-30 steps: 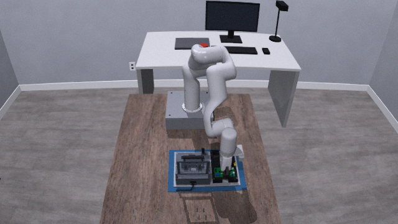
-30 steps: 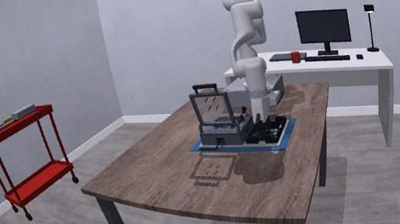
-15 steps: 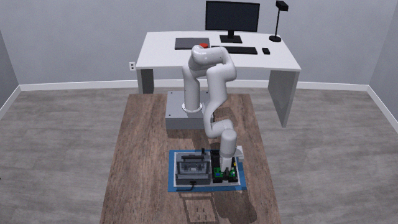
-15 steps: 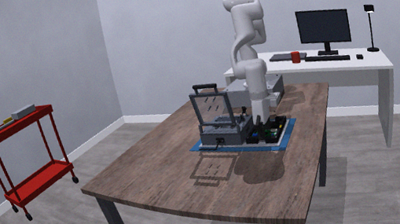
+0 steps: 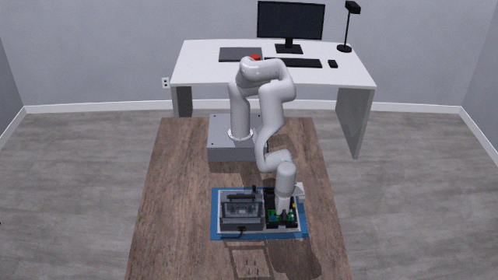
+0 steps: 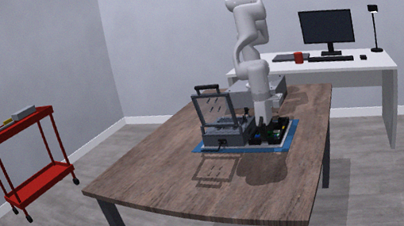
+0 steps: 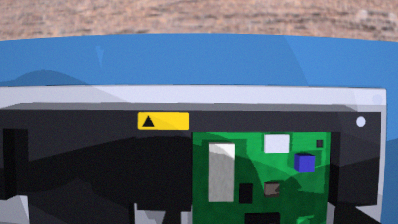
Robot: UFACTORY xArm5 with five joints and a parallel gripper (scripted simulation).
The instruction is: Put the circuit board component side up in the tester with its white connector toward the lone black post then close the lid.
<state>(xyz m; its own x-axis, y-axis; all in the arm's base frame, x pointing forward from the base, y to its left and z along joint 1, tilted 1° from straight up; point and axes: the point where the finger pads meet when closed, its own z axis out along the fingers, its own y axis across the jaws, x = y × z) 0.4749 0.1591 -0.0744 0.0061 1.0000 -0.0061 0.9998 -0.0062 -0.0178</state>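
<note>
The green circuit board lies right at my hand. Also, from my hand: clear lid (170 mm to the right, 160 mm above, 80 mm ahead); then grey tester (130 mm to the right, 90 mm above, 10 mm behind).
</note>
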